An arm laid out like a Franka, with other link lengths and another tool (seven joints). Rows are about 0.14 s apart.
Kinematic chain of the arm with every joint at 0, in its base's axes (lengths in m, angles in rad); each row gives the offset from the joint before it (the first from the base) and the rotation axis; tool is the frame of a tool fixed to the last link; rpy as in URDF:
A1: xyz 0 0 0.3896 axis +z
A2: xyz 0 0 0 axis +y
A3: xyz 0 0 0.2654 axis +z
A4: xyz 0.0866 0 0 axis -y
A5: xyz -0.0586 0 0.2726 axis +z
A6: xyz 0 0 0 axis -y
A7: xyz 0.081 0 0 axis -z
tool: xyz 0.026 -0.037 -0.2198 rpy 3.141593 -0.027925 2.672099
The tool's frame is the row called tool.
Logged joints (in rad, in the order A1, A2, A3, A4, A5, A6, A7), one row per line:
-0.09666, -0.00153, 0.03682, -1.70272, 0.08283, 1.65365, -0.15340
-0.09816, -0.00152, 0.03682, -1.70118, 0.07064, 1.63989, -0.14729
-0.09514, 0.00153, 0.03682, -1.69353, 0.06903, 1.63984, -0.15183
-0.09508, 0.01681, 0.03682, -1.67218, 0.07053, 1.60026, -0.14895
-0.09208, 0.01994, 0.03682, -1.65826, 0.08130, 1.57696, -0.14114
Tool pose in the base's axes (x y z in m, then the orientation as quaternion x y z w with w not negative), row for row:
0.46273, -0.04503, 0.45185, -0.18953, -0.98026, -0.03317, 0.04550
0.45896, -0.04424, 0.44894, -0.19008, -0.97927, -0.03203, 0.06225
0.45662, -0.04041, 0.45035, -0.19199, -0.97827, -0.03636, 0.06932
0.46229, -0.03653, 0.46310, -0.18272, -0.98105, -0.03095, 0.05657
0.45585, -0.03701, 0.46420, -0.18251, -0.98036, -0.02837, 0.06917
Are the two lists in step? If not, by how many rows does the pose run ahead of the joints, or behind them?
The pose runs 2 rows ahead of the joints: the pose in row i belongs to the joints in row i + 2.
